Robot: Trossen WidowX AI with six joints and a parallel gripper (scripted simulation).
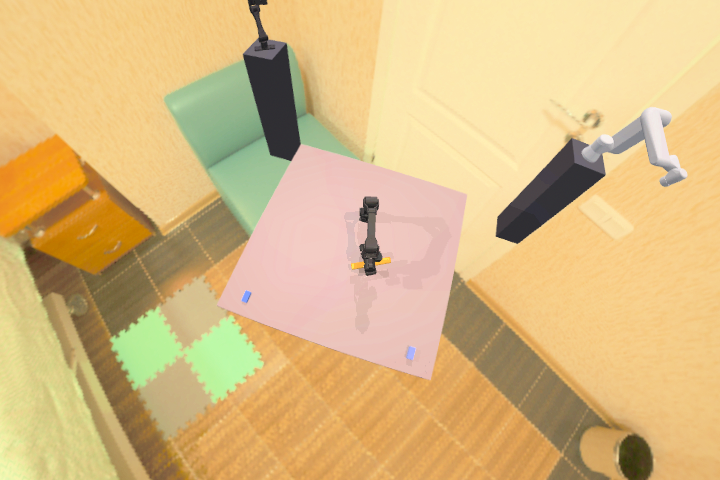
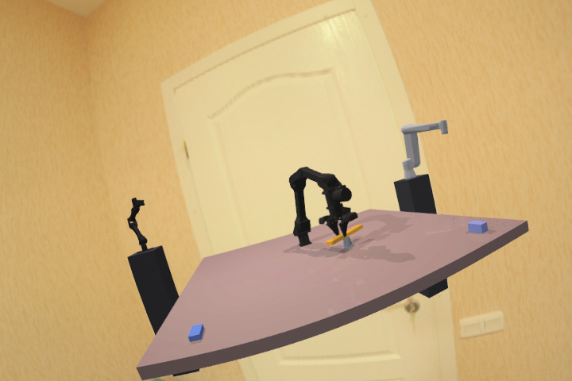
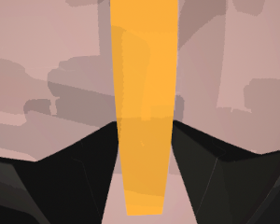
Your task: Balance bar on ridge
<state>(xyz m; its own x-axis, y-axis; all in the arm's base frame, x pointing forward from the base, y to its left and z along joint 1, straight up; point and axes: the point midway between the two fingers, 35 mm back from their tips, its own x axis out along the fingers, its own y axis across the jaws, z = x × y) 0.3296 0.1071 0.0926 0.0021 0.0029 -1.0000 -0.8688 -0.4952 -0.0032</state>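
Now: gripper tip 2 cm to the right of the yellow bar and 1 cm past it.
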